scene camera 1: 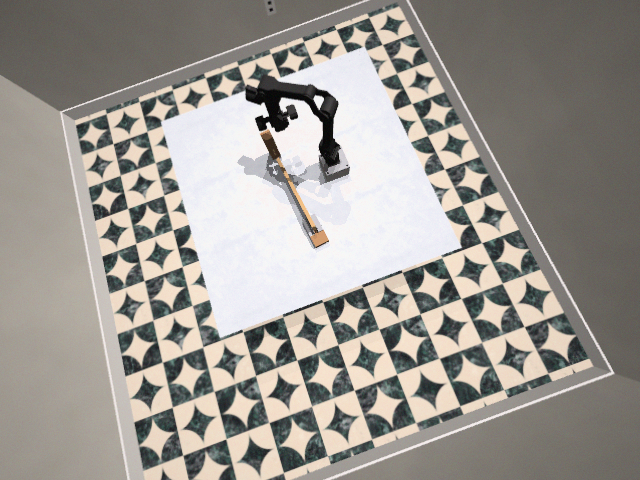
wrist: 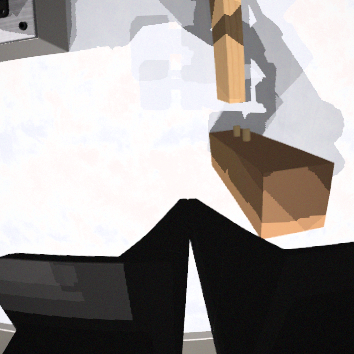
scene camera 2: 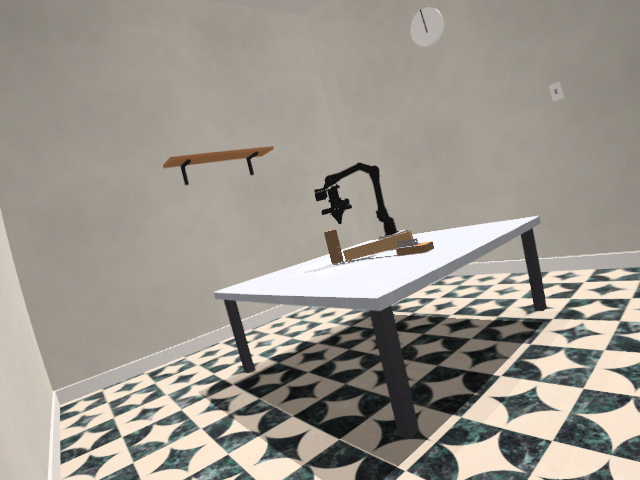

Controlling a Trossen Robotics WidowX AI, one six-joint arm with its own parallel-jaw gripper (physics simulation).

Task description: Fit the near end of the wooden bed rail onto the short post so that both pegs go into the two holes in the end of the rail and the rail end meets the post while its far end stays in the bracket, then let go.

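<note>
The wooden post stands upright on the table. Two short pegs stick out of its face toward the rail. The wooden rail runs away from the post, its near end apart from the pegs by a small gap. The rail's far end is at the bracket on a wooden block; how it sits there is too small to tell. The holes in the near end do not show. My gripper is shut and empty, above the post's height and beside it in the wrist view.
The arm's grey base stands on the white table, to one side of the rail. A wall shelf and a clock are on the walls beyond the table.
</note>
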